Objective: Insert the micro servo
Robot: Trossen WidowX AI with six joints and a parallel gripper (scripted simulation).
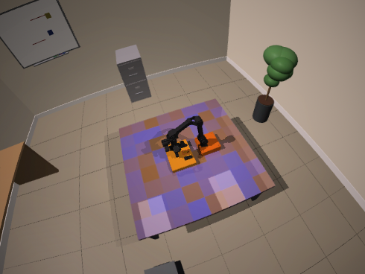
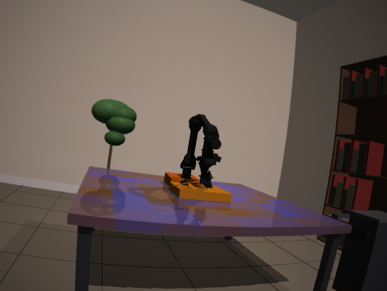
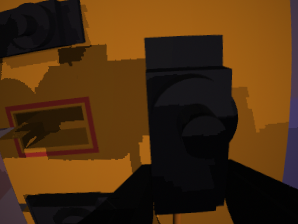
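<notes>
Now: gripper tip 100 mm above the orange deck and 10 mm short of it.
</notes>
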